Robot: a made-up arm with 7 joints. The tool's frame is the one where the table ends. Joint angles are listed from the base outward.
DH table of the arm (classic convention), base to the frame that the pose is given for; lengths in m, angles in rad. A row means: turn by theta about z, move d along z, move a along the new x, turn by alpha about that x. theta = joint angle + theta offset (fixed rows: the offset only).
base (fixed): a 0.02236, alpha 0, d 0, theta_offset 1.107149
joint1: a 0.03, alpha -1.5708, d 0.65, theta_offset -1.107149
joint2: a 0.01, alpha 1.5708, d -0.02, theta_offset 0
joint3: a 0.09, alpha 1.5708, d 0.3, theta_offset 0
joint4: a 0.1, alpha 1.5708, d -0.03, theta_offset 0
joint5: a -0.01, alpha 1.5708, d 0.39, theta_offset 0
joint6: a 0.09, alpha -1.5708, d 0, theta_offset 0
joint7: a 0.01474, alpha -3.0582, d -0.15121, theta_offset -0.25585
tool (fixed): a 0, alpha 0, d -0.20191, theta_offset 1.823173
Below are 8 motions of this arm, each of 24 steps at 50 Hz.
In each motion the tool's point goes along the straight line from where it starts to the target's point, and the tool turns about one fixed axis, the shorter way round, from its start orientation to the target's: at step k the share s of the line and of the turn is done. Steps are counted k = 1, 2, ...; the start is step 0. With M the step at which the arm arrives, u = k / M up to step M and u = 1 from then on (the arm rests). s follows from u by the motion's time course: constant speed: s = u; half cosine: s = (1 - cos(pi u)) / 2; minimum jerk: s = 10 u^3 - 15 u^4 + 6 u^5.
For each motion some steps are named. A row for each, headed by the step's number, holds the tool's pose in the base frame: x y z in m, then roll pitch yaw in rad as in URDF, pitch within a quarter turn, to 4 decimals.
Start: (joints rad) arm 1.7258 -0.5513 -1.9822 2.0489 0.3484 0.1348 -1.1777
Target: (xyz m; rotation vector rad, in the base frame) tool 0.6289 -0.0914 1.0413 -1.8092 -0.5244 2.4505
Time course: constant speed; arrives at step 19
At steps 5, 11, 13, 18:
5: 0.5204 -0.2702 1.1094 -1.5812 0.9710 1.4475
11: 0.5669 -0.1936 1.0802 -1.3610 1.0953 1.8075
13: 0.5824 -0.1680 1.0705 -1.2555 1.1258 1.9587
18: 0.6211 -0.1042 1.0462 -0.9296 1.1650 2.3980

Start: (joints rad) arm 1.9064 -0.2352 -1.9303 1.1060 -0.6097 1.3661 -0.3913
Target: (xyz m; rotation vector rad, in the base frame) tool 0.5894 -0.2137 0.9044 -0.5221 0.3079 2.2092
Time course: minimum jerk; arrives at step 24
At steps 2, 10, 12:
2: 0.5768 0.0508 0.7387 0.4402 -0.1459 2.6458
10: 0.5811 -0.0400 0.7956 0.3362 0.0850 2.5501
12: 0.5831 -0.0808 0.8211 0.2814 0.1849 2.4985

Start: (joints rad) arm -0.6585 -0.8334 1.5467 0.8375 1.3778 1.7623 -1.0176
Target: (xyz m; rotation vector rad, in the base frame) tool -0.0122 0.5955 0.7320 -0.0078 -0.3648 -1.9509
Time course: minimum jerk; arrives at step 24
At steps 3, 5, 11, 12, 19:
3: 0.2380 0.4523 0.6373 -0.4703 -0.7055 -2.7292
5: 0.2257 0.4594 0.6420 -0.4405 -0.6693 -2.6986
11: 0.1347 0.5114 0.6764 -0.2023 -0.4275 -2.4555
12: 0.1149 0.5227 0.6839 -0.1459 -0.3821 -2.3983
19: 0.0042 0.5861 0.7258 0.2011 -0.1921 -2.0474

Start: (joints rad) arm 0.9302 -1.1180 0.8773 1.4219 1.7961 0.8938 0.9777
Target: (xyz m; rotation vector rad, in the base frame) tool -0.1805 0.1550 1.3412 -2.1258 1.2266 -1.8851
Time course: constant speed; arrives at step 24
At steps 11, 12, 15, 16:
11: -0.3023 0.1904 1.2338 -1.7910 -1.1014 -1.8642
12: -0.2930 0.1877 1.2421 -1.8141 -1.0913 -1.8447
15: -0.2649 0.1795 1.2669 -1.8784 -1.0599 -1.7910
16: -0.2555 0.1768 1.2751 -1.8983 -1.0491 -1.7747

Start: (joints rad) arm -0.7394 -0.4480 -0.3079 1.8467 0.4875 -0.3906 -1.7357
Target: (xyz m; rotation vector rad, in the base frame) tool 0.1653 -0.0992 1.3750 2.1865 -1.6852 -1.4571
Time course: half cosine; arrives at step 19
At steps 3, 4, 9, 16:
3: 0.0407 -0.1990 1.3532 -3.0003 0.6599 -1.1908
4: 0.0466 -0.1942 1.3543 -3.0406 0.6679 -1.2076
9: 0.0935 -0.1567 1.3625 2.9151 0.7102 -1.3538
16: 0.1573 -0.1056 1.3736 2.4553 0.7044 -1.5693

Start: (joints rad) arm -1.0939 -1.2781 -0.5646 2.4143 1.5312 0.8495 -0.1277
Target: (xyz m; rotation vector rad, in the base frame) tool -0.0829 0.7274 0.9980 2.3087 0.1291 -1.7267
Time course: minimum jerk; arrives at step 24
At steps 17, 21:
17: -0.1359 0.6886 1.0211 2.8610 1.1770 0.0622
21: -0.0885 0.7233 1.0004 2.6563 1.2555 -0.2286

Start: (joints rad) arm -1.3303 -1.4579 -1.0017 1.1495 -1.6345 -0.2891 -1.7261
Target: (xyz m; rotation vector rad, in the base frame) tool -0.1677 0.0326 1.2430 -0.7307 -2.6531 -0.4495
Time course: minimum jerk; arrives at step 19
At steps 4, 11, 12, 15, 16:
4: -0.3899 0.0575 1.0525 2.3280 0.2929 2.7214
11: -0.2520 0.0421 1.1707 2.6787 -0.1573 2.7307
12: -0.2306 0.0397 1.1890 2.7347 -0.2264 2.7177
15: -0.1835 0.0344 1.2295 2.8657 -0.3752 2.6736
16: -0.1750 0.0334 1.2367 2.8909 -0.4014 2.6631

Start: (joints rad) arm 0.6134 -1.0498 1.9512 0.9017 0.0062 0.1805 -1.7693
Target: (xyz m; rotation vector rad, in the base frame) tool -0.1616 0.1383 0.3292 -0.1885 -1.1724 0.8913
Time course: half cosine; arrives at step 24
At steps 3, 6, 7, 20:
3: -0.4102 0.2799 0.5178 0.8198 -0.5568 0.2282
6: -0.3822 0.2639 0.4965 0.6835 -0.6503 0.2961
7: -0.3695 0.2567 0.4869 0.6158 -0.6899 0.3338
20: -0.1789 0.1482 0.3423 -0.8124 -0.8371 1.3441

